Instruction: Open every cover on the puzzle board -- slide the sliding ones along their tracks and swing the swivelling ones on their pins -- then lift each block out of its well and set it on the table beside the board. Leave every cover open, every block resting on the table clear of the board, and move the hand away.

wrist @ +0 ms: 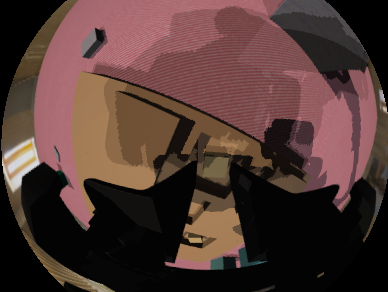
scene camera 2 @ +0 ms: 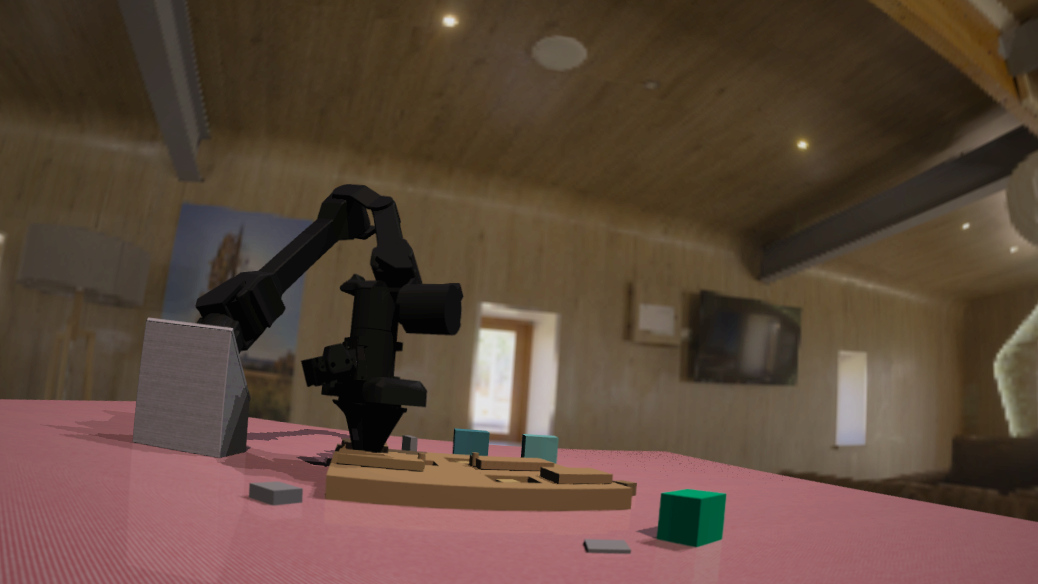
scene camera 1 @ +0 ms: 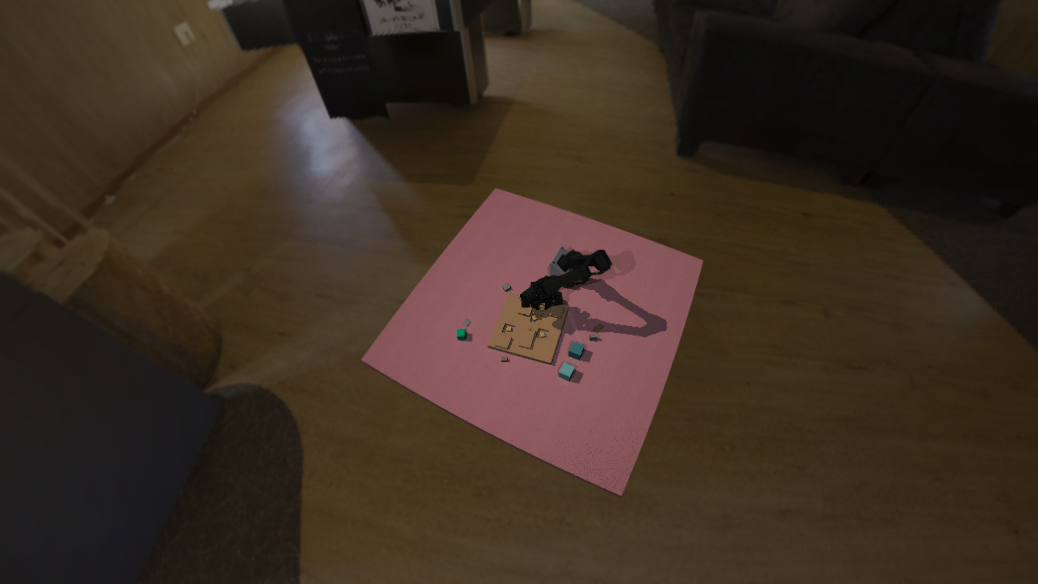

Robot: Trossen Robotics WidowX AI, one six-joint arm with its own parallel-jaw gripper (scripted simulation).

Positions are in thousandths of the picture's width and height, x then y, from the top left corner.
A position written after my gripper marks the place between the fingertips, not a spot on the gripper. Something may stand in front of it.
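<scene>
A green block (scene camera 2: 669, 888) is visible, and so is my gripper (scene camera 2: 351, 790). The wrist view shows the gripper (wrist: 550, 570) as well.
</scene>
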